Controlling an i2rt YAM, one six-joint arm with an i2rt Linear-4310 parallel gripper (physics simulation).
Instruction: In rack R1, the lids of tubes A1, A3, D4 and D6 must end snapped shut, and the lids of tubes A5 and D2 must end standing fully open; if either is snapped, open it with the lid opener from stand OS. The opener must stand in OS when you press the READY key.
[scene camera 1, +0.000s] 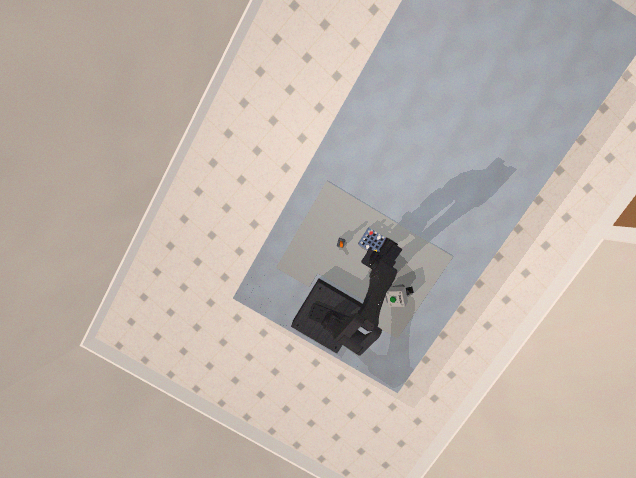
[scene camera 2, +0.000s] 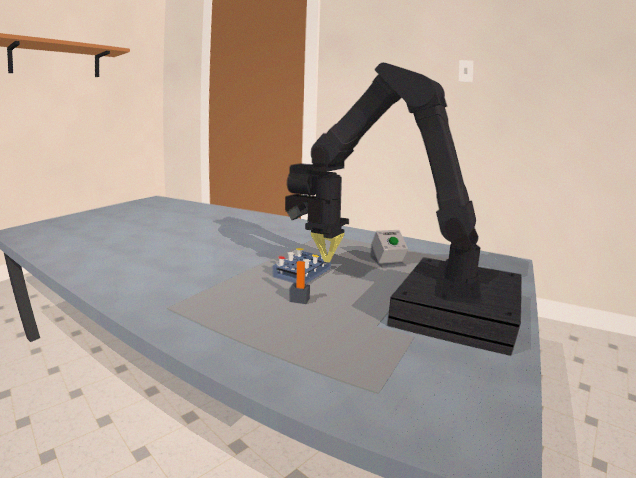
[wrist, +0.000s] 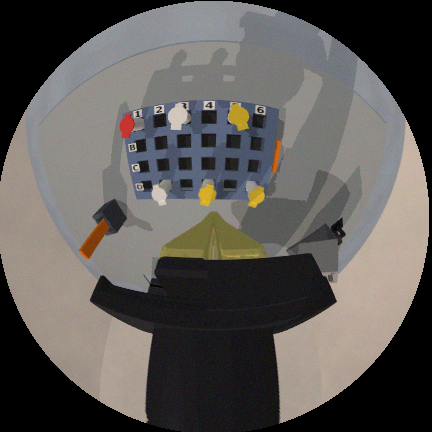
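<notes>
Blue rack R1 holds tubes with a red lid at A1, white lids at A3 and D2, and yellow lids at A5, D4 and D6. All lids lie over their tube tops; whether each is snapped or merely resting cannot be told. The orange opener stands upright in dark stand OS. My gripper is shut and empty, pointing down beside row D, near D4 and D6.
A grey box with a green key stands on the other side of the gripper from the stand. An orange strip shows at the rack's column 6 side. The arm's black base stands at the mat's edge.
</notes>
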